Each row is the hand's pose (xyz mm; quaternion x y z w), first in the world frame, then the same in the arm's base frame.
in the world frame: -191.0 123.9 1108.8 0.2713 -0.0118 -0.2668 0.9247
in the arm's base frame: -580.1 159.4 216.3 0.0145 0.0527 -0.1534 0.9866
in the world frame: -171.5 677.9 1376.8 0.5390 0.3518 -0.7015 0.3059
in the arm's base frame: -698.6 763.6 205.9 0.3261 0.2725 -0.7663 0.4819
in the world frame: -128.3 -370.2 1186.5 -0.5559 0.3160 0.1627 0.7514
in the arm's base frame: -359.8 -209.4 480.1 -0.7379 0.3393 0.2369 0.5332
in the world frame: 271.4 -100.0 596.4 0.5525 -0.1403 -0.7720 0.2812
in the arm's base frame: -138.0 -179.6 -248.5 0.4048 -0.2156 -0.7211 0.5193
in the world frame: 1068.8 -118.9 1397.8 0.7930 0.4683 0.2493 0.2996
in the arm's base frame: 719.0 361.1 253.2 0.6480 0.6445 0.0897 0.3958
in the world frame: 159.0 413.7 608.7 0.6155 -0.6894 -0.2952 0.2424
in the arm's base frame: -400.0 238.7 -430.1 0.5957 -0.6225 -0.1455 0.4863
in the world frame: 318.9 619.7 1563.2 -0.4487 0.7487 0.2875 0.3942
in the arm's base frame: -194.9 908.6 268.7 -0.5967 0.7625 0.1941 0.1576
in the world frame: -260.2 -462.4 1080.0 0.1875 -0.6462 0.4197 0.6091
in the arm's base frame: -469.2 -367.2 460.6 0.1631 -0.4329 0.6199 0.6338
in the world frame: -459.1 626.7 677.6 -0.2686 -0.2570 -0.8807 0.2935
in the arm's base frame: -1040.3 321.3 -305.8 -0.3784 -0.4635 -0.7150 0.3615
